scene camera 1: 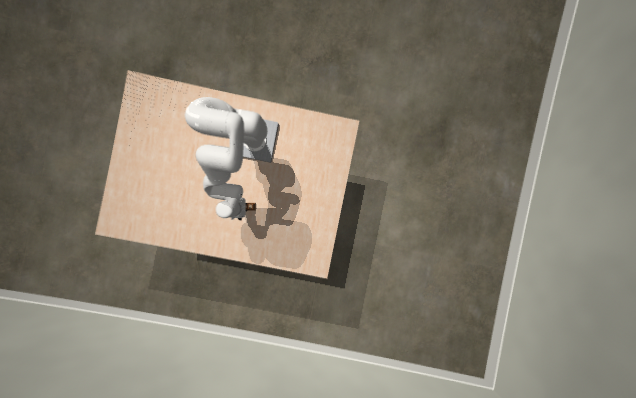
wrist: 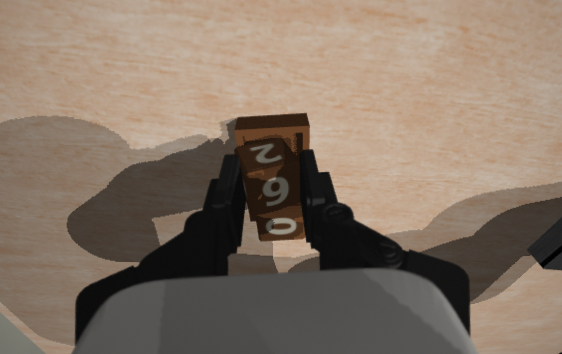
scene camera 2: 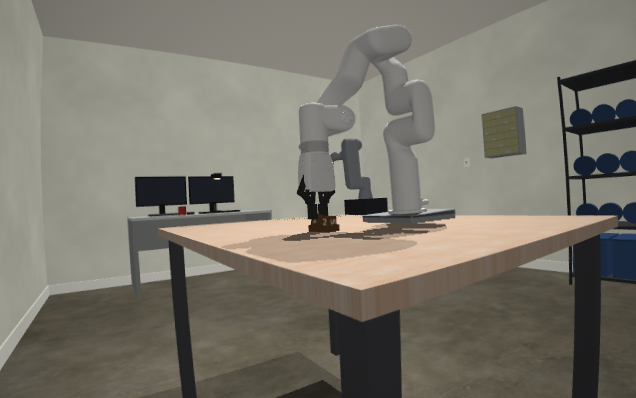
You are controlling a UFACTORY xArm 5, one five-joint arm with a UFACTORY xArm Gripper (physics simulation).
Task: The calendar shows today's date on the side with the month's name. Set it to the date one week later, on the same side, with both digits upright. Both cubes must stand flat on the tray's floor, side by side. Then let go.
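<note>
The brown calendar tray (scene camera 1: 255,206) (scene camera 2: 324,228) (wrist: 272,121) stands on the table. In the wrist view, one brown cube (wrist: 276,191) shows a 6 or 9 on top and a 2 on the side towards the camera; it looks slightly turned against the tray walls. A second cube (wrist: 281,226) behind it shows a 0 on top. A 2 (scene camera 2: 325,221) and part of the lettering face scene camera 2. My gripper (scene camera 2: 317,216) (wrist: 271,173) is low over the tray, its fingers closed in against the cubes' two sides. The cubes' lower parts are hidden.
The table (scene camera 1: 160,200) (scene camera 2: 450,260) carries the arm's grey base plate (scene camera 1: 273,142) (scene camera 2: 410,216), which stands off to one side of the tray. Shadows of the arm fall around the tray. A desk with two monitors (scene camera 2: 160,191) and a shelf rack (scene camera 2: 565,150) stand away from the table.
</note>
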